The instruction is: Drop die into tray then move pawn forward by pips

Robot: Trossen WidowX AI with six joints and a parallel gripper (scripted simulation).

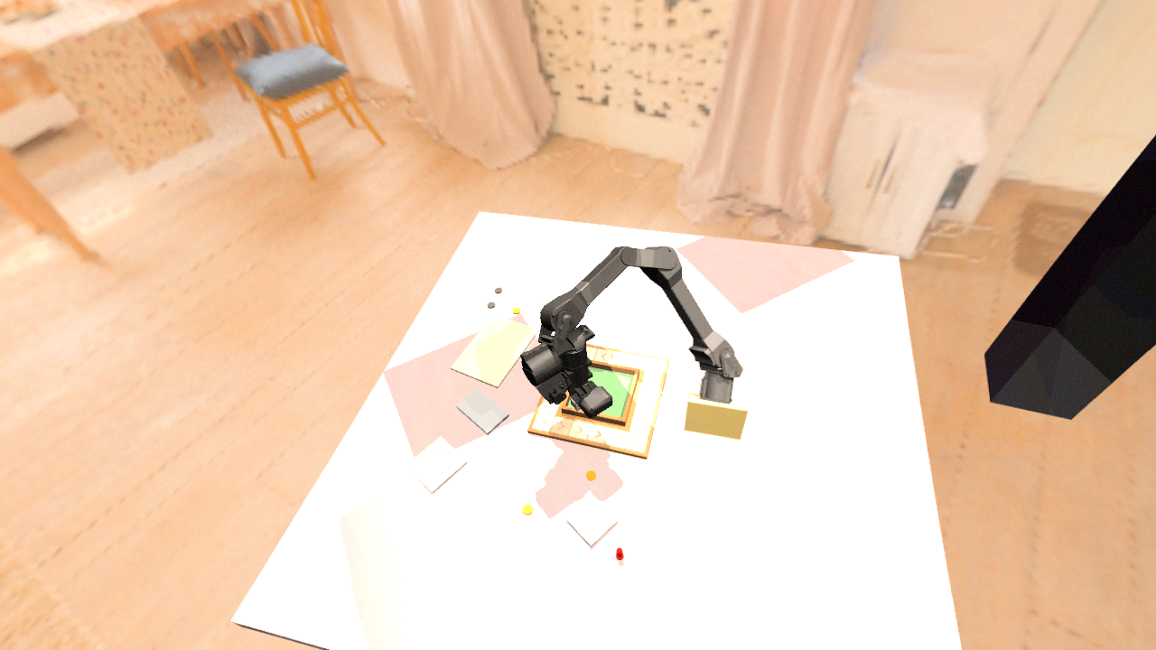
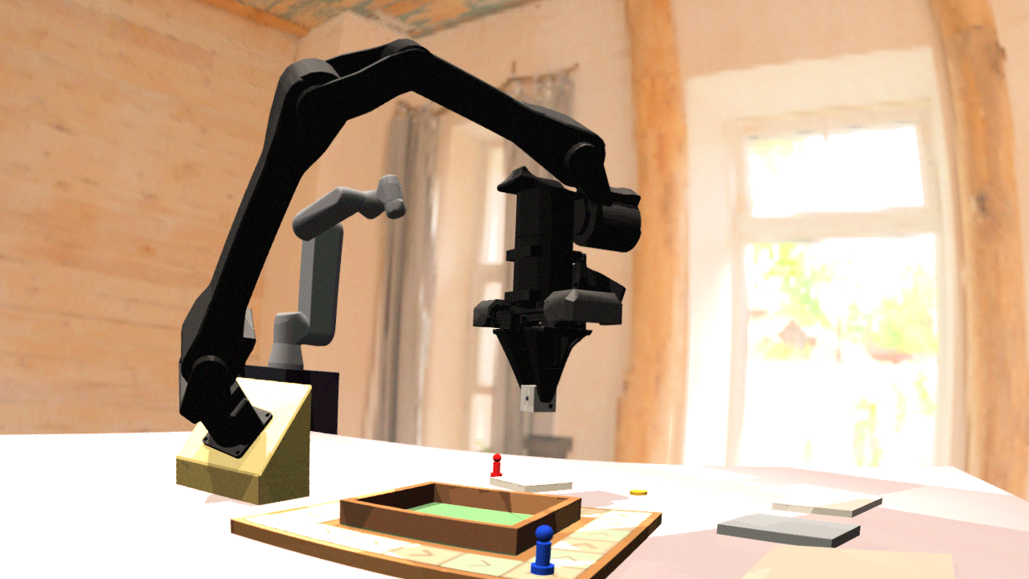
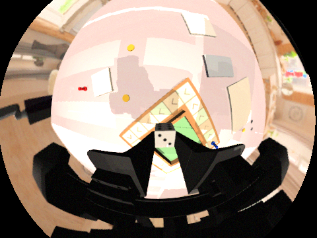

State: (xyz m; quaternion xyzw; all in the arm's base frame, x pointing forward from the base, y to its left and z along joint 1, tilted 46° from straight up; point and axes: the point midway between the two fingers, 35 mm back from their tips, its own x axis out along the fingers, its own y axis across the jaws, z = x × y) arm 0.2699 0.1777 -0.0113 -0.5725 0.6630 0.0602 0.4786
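The blue pawn is 210 mm to the right of my gripper tip, 100 mm ahead of it and 90 mm below it. Round my gripper tip: red pawn (250 mm to the left, 170 mm behind, 100 mm below); green tray floor (110 mm to the right, 110 mm below, 10 mm behind); white die (right at my gripper tip).
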